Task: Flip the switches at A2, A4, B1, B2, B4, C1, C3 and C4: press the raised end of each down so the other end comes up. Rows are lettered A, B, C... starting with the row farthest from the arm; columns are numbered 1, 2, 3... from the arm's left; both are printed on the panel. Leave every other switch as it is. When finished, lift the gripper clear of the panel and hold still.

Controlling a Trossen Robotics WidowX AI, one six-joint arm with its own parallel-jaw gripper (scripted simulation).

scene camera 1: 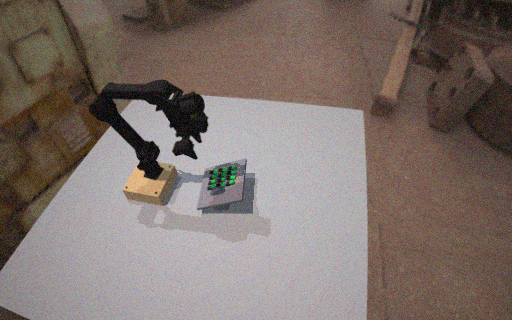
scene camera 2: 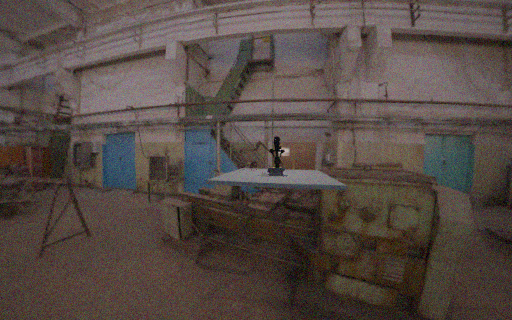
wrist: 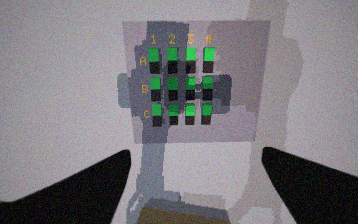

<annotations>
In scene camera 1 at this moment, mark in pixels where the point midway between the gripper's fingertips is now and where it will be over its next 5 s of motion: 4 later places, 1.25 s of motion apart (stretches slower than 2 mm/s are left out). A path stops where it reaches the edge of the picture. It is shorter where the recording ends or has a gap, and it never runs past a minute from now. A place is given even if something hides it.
My gripper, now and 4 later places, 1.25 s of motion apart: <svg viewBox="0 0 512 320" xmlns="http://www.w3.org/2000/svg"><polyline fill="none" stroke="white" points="198,150 227,170 228,172 227,173 231,181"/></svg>
</annotations>
